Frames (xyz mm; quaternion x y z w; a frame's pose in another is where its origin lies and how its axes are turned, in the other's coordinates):
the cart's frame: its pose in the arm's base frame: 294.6 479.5 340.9 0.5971 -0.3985 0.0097 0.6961
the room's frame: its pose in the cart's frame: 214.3 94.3 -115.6 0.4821 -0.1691 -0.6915 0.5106
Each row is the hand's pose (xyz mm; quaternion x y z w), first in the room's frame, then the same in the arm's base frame.
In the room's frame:
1: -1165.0 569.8 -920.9 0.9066 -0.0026 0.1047 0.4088
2: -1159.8 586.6 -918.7 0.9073 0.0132 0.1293 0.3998
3: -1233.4 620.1 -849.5 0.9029 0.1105 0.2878 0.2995
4: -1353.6 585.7 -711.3 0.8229 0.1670 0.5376 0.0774
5: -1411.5 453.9 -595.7 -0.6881 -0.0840 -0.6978 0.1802
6: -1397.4 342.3 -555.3 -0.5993 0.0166 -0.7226 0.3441
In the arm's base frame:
1: 413.8 -174.6 1981.2 -0.3905 0.4060 0.2466 0.7886
2: 418.9 -190.4 1974.9 -0.3907 0.4296 0.2285 0.7814
3: 325.7 -241.9 1976.3 -0.3514 0.5824 0.0990 0.7263
4: 139.6 -240.8 1966.5 -0.1929 0.8018 -0.0478 0.5636
5: -5.6 -131.4 1934.3 0.0610 0.9223 -0.0850 0.3720
6: -44.8 -23.0 1902.8 0.2484 0.9273 -0.0645 0.2724

